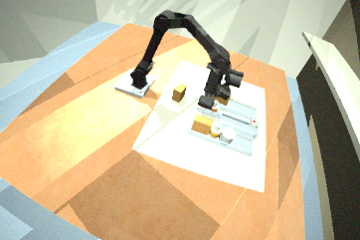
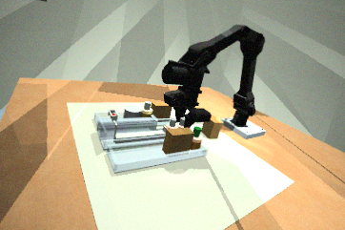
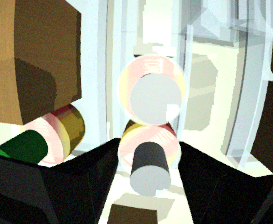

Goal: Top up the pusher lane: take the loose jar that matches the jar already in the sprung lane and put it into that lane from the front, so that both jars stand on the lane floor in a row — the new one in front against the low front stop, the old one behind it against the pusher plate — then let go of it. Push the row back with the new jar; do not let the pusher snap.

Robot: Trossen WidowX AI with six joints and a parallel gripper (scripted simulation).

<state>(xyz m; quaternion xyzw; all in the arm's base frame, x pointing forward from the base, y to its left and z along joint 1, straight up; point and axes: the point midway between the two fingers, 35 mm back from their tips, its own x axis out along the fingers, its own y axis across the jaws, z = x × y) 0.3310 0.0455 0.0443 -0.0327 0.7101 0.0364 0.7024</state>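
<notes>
My gripper tip is now 80 mm to the right of the green-lidded jar, 10 mm below it and 10 mm past it. Round my gripper tip: grey lane unit: 150 mm ahead, 10 mm to the right, 10 mm below; then pusher plate: 150 mm ahead, 20 mm above, 10 mm to the right.
</notes>
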